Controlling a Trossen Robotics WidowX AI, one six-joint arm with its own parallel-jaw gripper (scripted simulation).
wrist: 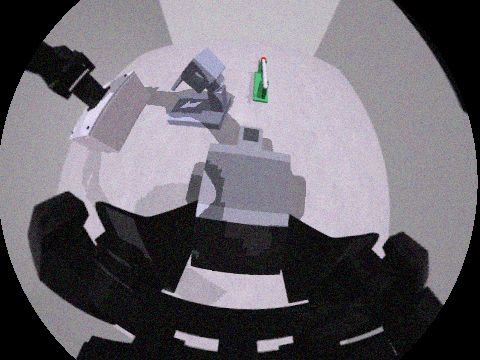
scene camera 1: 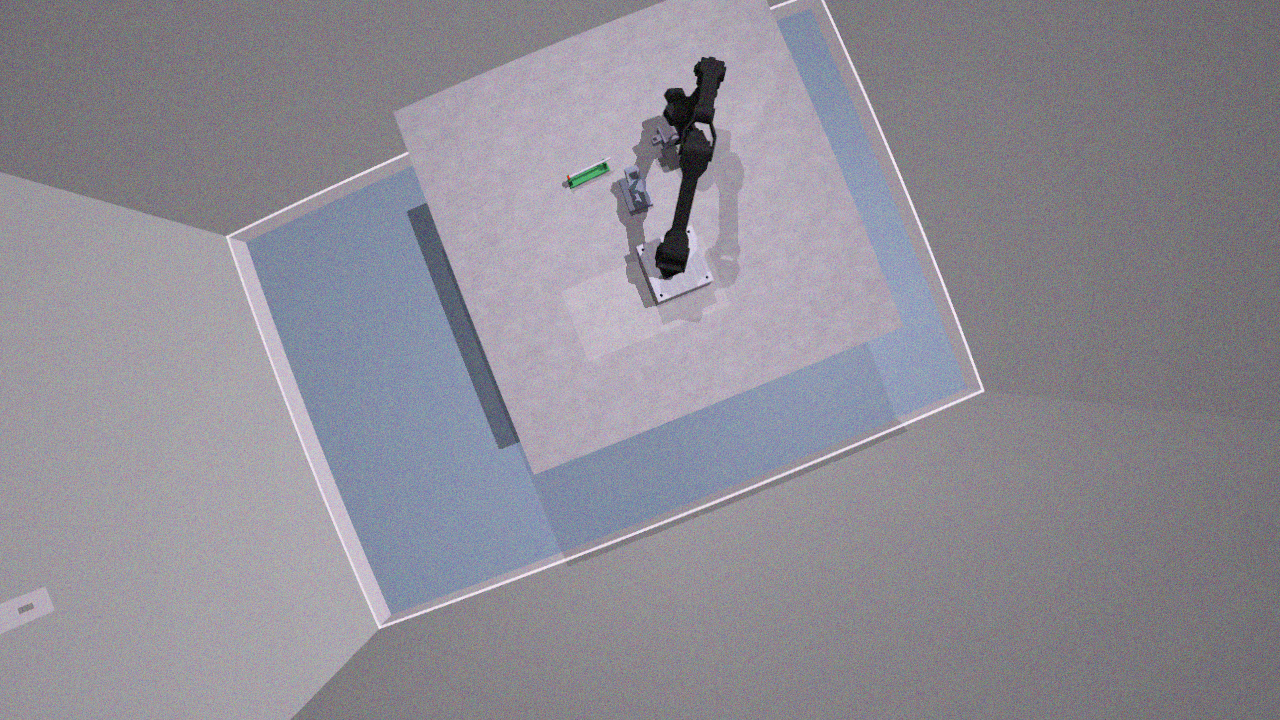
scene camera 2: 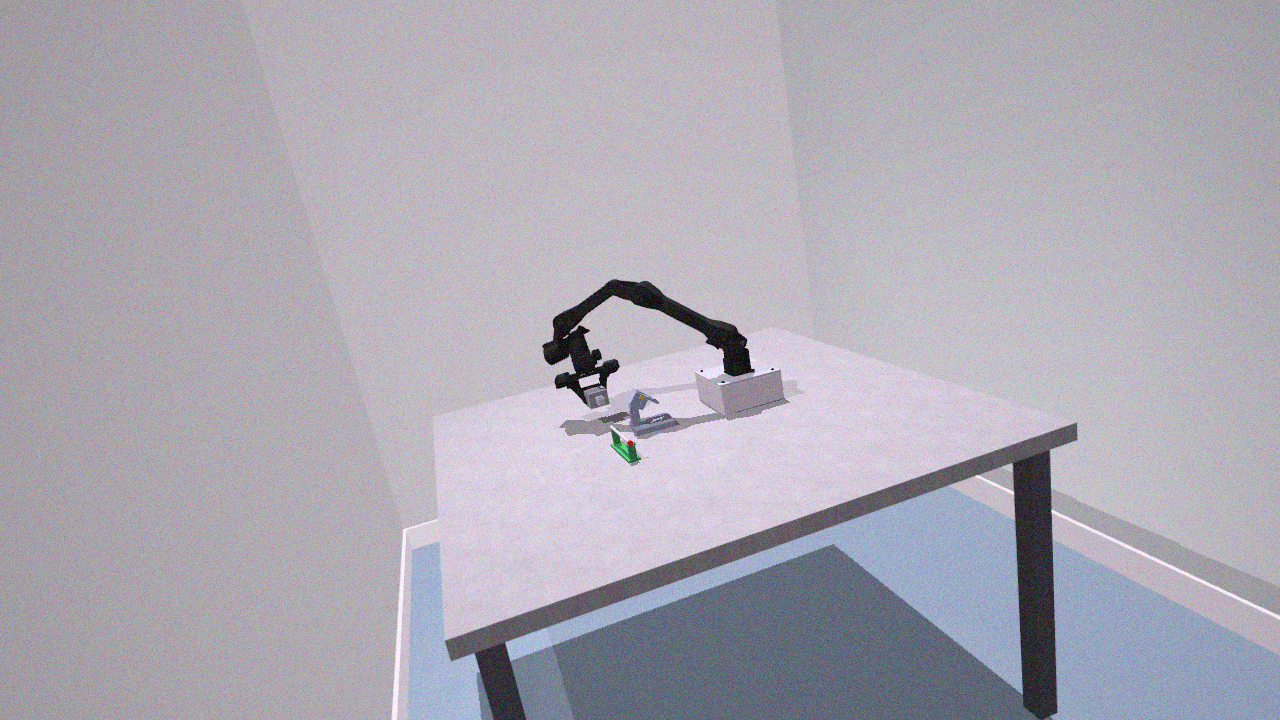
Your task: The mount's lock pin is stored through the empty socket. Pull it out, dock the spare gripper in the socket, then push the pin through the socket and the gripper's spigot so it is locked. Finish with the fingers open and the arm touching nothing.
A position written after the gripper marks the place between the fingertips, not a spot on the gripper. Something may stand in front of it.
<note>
The gripper [scene camera 2: 596, 401] carries a spare gripper [wrist: 241, 223].
The gripper is seen too in the wrist view [wrist: 240, 205] and in scene camera 1 [scene camera 1: 671, 136].
</note>
